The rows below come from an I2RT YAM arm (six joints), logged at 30 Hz.
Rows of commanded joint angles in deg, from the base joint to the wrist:
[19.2 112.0 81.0 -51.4 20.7 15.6]
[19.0 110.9 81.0 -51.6 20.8 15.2]
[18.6 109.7 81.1 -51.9 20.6 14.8]
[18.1 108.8 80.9 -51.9 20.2 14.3]
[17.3 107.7 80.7 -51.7 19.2 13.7]
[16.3 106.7 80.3 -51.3 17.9 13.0]
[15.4 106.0 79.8 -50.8 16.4 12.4]
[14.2 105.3 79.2 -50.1 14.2 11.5]
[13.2 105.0 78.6 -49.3 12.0 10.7]
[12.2 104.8 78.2 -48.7 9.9 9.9]
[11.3 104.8 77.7 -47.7 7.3 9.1]
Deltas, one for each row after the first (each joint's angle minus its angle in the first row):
[-0.2 -1.1 0.0 -0.2 0.1 -0.4]
[-0.6 -2.3 0.1 -0.5 -0.1 -0.8]
[-1.1 -3.2 -0.1 -0.5 -0.5 -1.3]
[-1.9 -4.3 -0.3 -0.3 -1.5 -1.9]
[-2.9 -5.3 -0.7 0.1 -2.8 -2.6]
[-3.8 -6.0 -1.2 0.6 -4.3 -3.2]
[-5.0 -6.7 -1.8 1.3 -6.5 -4.1]
[-6.0 -7.0 -2.4 2.1 -8.7 -4.9]
[-7.0 -7.2 -2.8 2.7 -10.8 -5.7]
[-7.9 -7.2 -3.3 3.7 -13.4 -6.5]

